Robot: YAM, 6 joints.
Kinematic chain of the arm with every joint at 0, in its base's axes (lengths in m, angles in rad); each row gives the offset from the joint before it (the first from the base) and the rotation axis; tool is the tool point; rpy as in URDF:
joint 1: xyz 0 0 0.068 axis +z
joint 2: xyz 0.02 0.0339 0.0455 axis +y
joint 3: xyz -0.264 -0.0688 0 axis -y
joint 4: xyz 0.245 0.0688 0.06 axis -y
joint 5: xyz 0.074 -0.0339 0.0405 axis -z
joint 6: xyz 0.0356 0 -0.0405 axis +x
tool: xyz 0 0 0 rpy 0 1.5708 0
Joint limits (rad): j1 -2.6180..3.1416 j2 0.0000..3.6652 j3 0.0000..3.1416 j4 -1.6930..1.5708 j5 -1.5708..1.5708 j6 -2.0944..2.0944
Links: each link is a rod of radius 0.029 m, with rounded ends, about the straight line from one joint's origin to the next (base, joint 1, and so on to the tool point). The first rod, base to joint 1, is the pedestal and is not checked.
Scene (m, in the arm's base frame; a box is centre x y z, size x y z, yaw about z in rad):
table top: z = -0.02
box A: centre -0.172 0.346 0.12 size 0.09 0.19 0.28 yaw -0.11
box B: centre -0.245 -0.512 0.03 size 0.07 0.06 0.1 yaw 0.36
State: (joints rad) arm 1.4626 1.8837 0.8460 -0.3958 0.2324 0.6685
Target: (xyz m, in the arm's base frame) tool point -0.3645 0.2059 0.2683
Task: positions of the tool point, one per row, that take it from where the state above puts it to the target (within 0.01 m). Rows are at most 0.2 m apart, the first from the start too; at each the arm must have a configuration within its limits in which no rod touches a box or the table.
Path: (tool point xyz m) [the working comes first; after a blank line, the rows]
Joints at the target: 2.6383 1.7962 1.3899 -0.1835 0.1289 0.6685
Straight joint move there: touches box A.

1: 0.0553 0.3467 0.1094
2: 0.0710 0.3951 0.1525
3: -0.0329 0.4109 0.2768
4: -0.1238 0.3587 0.4051
5: -0.1651 0.2544 0.5221
6: -0.2818 0.2620 0.4017
7: -0.3645 0.2059 0.2683

